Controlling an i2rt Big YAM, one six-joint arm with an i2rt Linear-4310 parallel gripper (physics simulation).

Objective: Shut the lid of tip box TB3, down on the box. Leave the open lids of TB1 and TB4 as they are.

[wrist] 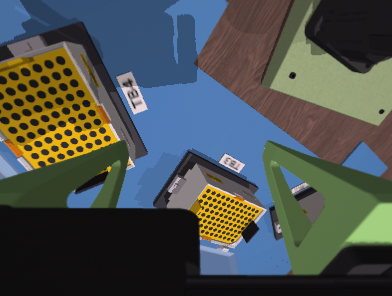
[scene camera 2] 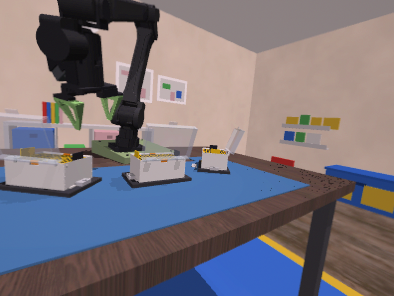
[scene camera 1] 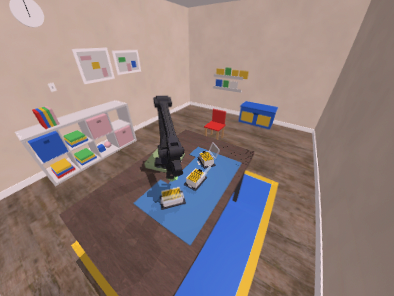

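Tip box TB3, white with a yellow rack, stands on the mat between the other two boxes. Its clear lid is open and leans back from the box. TB4 is the near box, with its lid open. TB1 is the far box; its clear lid stands open. My gripper is open and empty, above box height near TB4 and TB3. Its fingers are mostly hidden in scene camera 1.
The boxes stand on dark bases on a blue mat on a wooden table. The arm's green base plate is beside the mat. The wrist view shows name labels beside TB4 and TB3.
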